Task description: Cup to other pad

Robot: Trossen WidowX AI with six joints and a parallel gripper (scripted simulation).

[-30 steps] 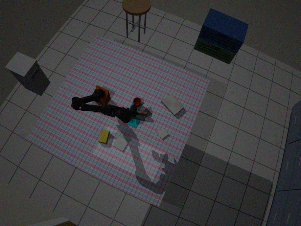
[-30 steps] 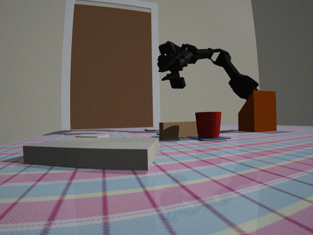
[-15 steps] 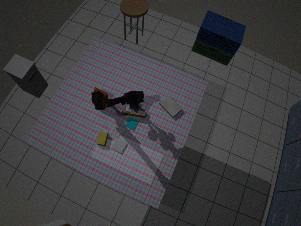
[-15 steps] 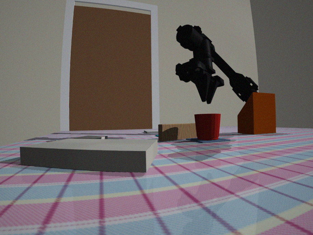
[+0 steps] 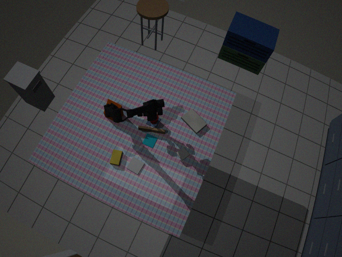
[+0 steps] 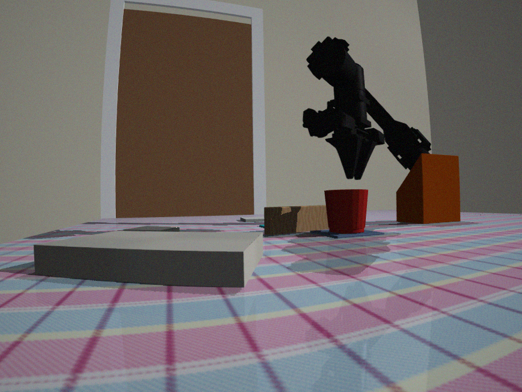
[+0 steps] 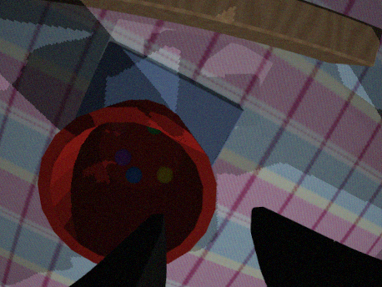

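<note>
My gripper tip is now 30 mm short of the red cup, 20 mm to the right of it and 60 mm above it. Round my gripper tip: teal pad: 90 mm ahead, 140 mm to the right, 100 mm below; blue pad: 30 mm ahead, 10 mm to the left, 100 mm below; wooden block: 60 mm ahead, 60 mm to the right, 80 mm below.
</note>
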